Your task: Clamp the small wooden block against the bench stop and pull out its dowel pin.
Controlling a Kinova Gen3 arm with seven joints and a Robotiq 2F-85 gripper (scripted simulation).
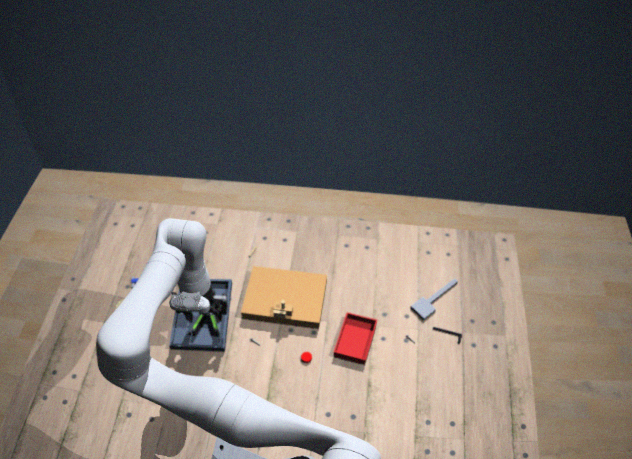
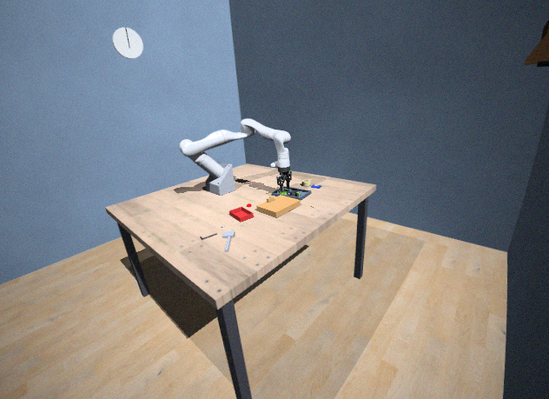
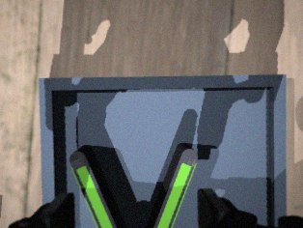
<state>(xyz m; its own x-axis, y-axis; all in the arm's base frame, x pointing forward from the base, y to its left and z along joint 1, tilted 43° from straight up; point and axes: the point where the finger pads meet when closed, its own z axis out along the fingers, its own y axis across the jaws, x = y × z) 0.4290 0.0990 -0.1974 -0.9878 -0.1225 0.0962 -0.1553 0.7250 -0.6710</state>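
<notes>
Right now the blue-grey tray is 3 cm ahead of my hand, 2 cm to the left of it and 4 cm below it. Also, from my hand: dowel pin: 6 cm ahead, 19 cm to the right, 1 cm above; then bench board: 12 cm ahead, 18 cm to the right, 2 cm below; then wooden block: 6 cm ahead, 19 cm to the right, 1 cm below.
</notes>
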